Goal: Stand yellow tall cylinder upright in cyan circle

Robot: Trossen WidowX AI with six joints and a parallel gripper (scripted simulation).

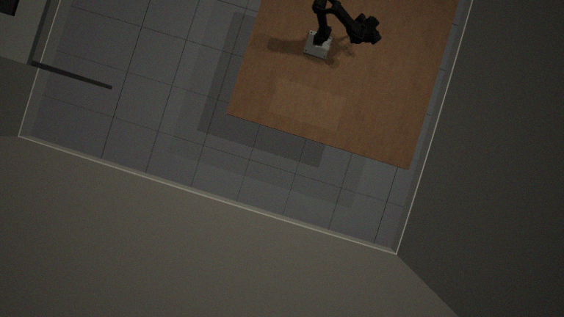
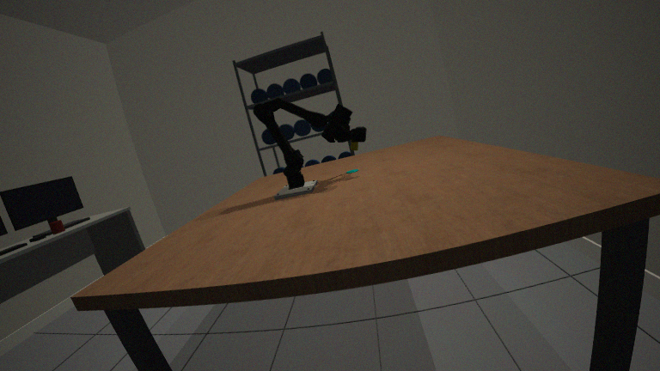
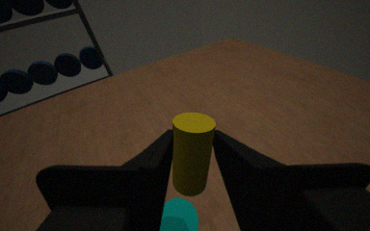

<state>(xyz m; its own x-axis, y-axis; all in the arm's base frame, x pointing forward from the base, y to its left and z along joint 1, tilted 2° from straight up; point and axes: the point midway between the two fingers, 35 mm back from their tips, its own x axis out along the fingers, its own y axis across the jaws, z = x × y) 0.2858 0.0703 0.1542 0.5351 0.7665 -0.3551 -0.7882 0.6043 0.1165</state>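
Right now the cyan circle is 5 cm behind my gripper tip, 1 cm to the right of it and 15 cm below it. Round my gripper tip: yellow tall cylinder 1 cm behind, 2 cm below.
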